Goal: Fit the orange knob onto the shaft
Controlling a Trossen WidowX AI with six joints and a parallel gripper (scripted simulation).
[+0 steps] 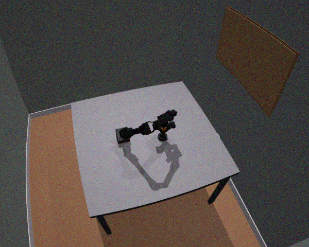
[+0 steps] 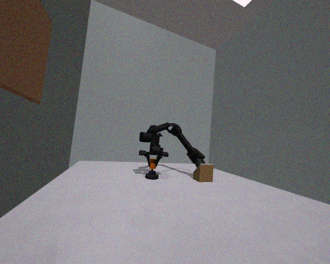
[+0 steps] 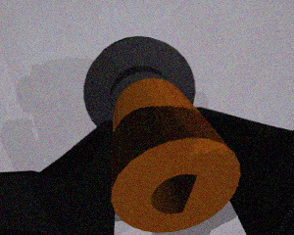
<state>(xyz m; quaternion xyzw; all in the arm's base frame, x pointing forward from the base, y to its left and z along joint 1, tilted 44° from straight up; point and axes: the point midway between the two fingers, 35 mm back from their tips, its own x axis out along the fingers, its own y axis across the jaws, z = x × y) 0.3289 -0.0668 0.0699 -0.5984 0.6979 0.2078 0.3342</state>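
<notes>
Right now the orange knob is 20 mm above my gripper tip. From my gripper tip the other things lie so: pedestal (40 mm below).
</notes>
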